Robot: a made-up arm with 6 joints. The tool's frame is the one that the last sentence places.
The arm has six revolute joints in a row. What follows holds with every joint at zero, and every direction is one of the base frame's.
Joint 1 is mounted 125 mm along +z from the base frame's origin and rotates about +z.
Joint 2 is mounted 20 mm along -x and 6 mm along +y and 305 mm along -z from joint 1 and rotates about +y.
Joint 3 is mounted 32 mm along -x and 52 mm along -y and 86 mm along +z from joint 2 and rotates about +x.
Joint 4 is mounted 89 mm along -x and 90 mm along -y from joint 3 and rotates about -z.
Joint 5 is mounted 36 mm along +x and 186 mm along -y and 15 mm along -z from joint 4 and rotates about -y.
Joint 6 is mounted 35 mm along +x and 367 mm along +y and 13 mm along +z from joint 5 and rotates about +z.
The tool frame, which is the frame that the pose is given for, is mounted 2 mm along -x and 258 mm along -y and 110 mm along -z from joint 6; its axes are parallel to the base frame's.
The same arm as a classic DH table. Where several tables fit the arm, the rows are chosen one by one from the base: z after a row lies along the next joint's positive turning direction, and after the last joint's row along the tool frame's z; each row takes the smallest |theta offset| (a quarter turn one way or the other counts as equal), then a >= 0, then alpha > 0; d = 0 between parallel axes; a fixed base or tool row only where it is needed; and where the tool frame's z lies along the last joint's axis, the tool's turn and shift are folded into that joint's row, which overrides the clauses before.
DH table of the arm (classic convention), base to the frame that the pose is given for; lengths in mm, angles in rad. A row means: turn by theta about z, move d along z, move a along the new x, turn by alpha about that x. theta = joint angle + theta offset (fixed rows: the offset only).
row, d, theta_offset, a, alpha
joint 1, -180, 0, -20, -1.5708
joint 2, -46, -1.5708, 86, -1.5708
joint 3, -121, 1.5708, 90, -1.5708
joint 4, 15, -1.5708, 36, -1.5708
joint 5, -181, 0, 35, -1.5708
joint 6, 0, 1.563, -258, 0
tool (fixed), -97, -1.563, 0, 0

